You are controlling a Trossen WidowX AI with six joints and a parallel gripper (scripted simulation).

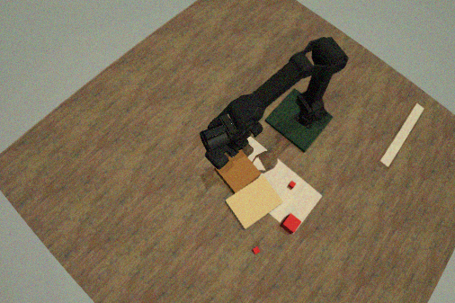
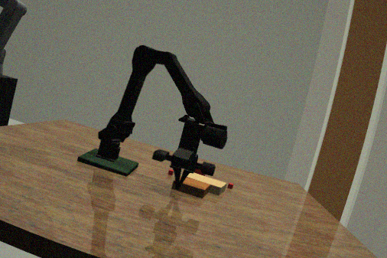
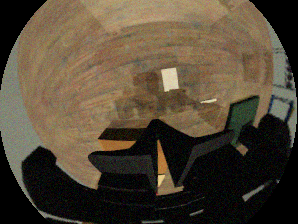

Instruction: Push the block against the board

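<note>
My gripper tip is now 60 mm to the right of the brown square block, 40 mm short of it and 10 mm below it. Also, from my gripper tip: tan board 150 mm to the left, 90 mm ahead, 10 mm above.
</note>
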